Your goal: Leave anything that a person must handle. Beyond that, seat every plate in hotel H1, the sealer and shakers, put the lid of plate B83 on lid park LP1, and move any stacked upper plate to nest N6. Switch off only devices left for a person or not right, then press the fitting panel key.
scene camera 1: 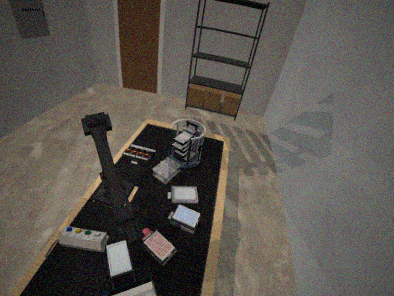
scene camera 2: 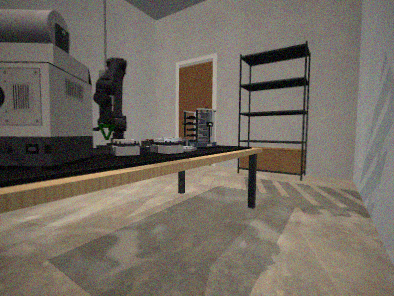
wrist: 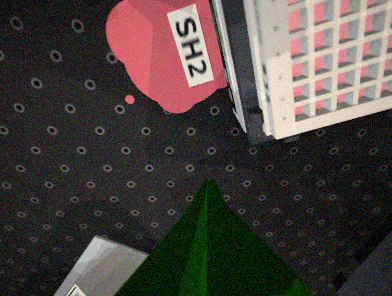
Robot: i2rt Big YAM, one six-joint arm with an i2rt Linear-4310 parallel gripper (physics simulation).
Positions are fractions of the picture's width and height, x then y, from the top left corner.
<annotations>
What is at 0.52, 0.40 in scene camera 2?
A plate hotel.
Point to a button box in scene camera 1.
0.19, 0.80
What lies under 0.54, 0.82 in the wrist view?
My gripper.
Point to a button box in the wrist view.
0.26, 0.88
</annotations>
